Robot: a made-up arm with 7 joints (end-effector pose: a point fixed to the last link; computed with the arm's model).
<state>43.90 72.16 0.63 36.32 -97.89 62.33 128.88</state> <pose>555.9 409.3 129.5 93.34 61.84 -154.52</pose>
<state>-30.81 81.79 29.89 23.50 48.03 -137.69 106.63</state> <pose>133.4 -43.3 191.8 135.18 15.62 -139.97</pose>
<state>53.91 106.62 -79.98 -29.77 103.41 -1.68 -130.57</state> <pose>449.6 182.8 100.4 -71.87 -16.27 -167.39</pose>
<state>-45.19 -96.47 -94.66 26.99 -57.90 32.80 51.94</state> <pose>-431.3 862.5 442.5 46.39 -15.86 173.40</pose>
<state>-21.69 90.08 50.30 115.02 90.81 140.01 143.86</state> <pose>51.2 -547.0 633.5 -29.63 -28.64 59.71</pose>
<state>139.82 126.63 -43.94 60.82 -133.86 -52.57 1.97</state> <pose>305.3 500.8 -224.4 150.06 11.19 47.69</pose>
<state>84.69 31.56 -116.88 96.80 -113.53 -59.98 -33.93</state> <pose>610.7 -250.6 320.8 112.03 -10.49 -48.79</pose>
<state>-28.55 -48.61 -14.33 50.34 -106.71 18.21 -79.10</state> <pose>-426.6 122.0 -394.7 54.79 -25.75 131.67</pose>
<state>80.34 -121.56 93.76 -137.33 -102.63 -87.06 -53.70</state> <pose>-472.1 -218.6 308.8 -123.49 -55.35 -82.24</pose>
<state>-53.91 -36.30 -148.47 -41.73 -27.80 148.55 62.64</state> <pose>338.3 -85.4 599.5 -75.04 -58.48 119.76</pose>
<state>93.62 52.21 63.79 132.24 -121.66 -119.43 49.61</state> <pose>124.7 -245.2 -221.6 -140.17 26.33 -52.64</pose>
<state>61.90 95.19 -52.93 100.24 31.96 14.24 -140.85</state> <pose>-369.2 -726.3 -312.5 -68.98 -45.98 7.89</pose>
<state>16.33 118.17 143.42 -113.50 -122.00 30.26 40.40</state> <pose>602.1 -197.2 -74.4 49.57 32.65 68.83</pose>
